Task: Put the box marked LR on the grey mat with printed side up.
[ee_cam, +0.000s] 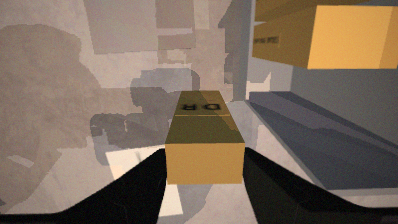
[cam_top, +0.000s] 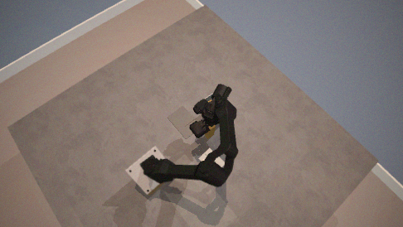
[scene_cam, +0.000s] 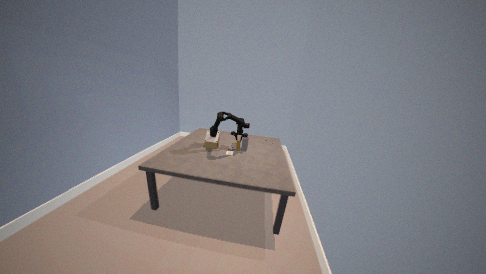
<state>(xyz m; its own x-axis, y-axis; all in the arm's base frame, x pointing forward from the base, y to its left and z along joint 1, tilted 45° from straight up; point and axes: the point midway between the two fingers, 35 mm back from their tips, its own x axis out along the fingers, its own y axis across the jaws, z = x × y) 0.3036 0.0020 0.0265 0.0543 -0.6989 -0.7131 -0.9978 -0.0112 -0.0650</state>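
My gripper tip is 130 mm to the right of the grey mat, 110 mm above it and 50 mm past it.
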